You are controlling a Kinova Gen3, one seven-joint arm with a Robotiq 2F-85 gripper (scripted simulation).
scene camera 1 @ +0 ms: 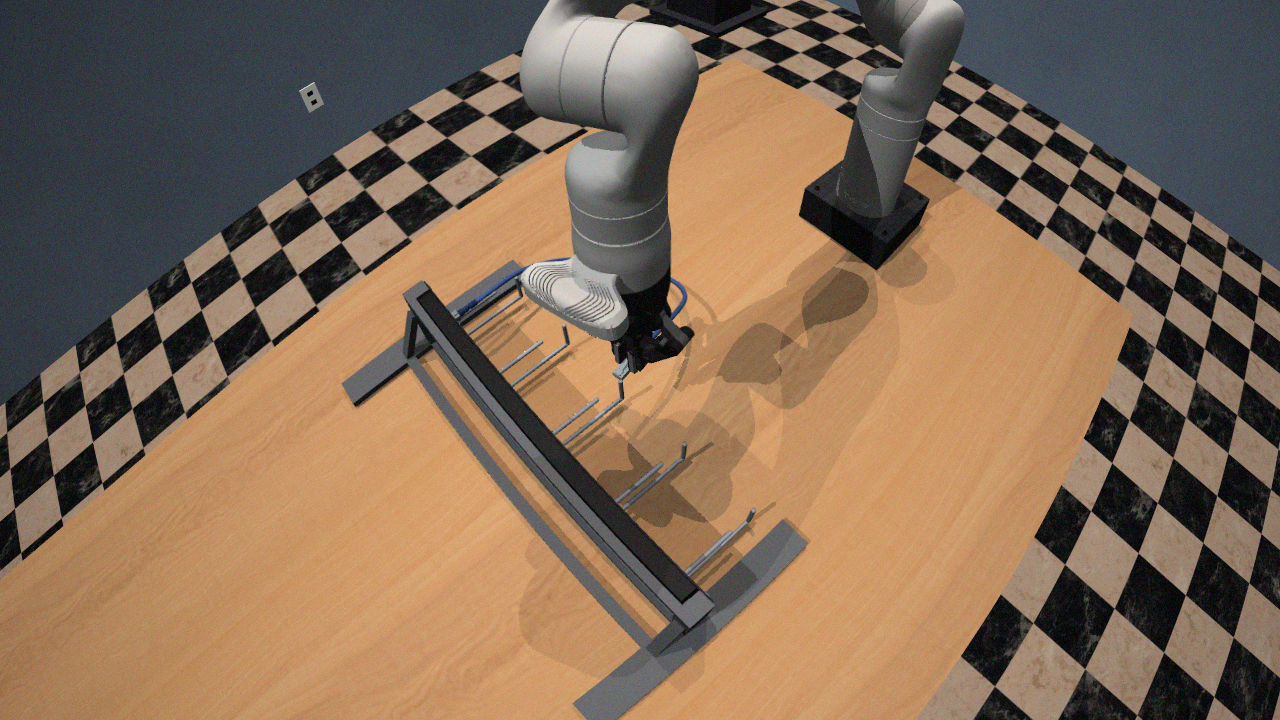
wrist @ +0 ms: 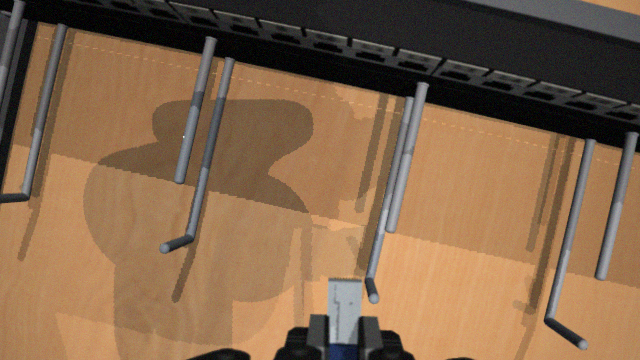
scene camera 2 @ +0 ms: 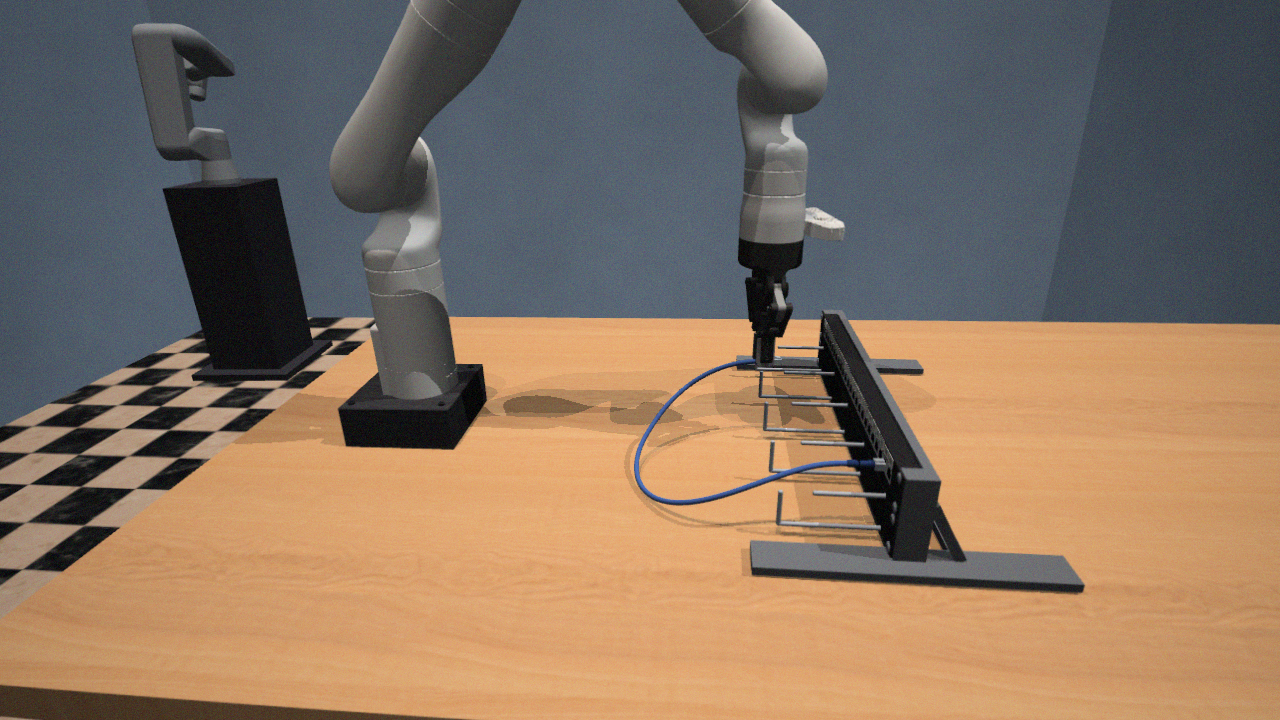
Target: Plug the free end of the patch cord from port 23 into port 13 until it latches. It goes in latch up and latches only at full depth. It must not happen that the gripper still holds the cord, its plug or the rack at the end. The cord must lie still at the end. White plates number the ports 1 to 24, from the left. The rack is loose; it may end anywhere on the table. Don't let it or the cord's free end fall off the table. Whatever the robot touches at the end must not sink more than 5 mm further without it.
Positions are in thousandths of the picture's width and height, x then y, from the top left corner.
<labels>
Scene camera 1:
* my gripper: 493, 502
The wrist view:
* my gripper: 535, 951
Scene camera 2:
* my gripper: 596, 505
</labels>
